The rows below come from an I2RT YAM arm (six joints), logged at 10 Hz.
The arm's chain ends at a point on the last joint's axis. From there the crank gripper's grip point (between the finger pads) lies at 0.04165 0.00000 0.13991 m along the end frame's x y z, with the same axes.
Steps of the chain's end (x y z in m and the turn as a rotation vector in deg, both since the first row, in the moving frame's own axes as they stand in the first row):
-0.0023 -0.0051 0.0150 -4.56 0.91 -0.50
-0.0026 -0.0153 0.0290 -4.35 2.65 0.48
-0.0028 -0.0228 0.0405 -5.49 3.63 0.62
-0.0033 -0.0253 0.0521 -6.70 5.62 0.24
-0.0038 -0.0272 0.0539 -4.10 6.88 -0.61
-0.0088 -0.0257 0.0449 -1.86 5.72 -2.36
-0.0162 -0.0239 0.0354 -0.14 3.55 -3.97
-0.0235 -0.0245 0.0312 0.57 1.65 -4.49
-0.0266 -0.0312 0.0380 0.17 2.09 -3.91
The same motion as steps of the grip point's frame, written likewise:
0.0000 0.0056 0.0139 -4.56 0.91 -0.50
0.0038 -0.0044 0.0265 -4.35 2.65 0.48
0.0059 -0.0091 0.0369 -5.49 3.63 0.62
0.0101 -0.0090 0.0464 -6.70 5.62 0.24
0.0127 -0.0179 0.0476 -4.10 6.88 -0.61
0.0050 -0.0232 0.0400 -1.86 5.72 -2.36
-0.0077 -0.0267 0.0326 -0.14 3.55 -3.97
-0.0197 -0.0293 0.0299 0.57 1.65 -4.49
-0.0216 -0.0346 0.0364 0.17 2.09 -3.91

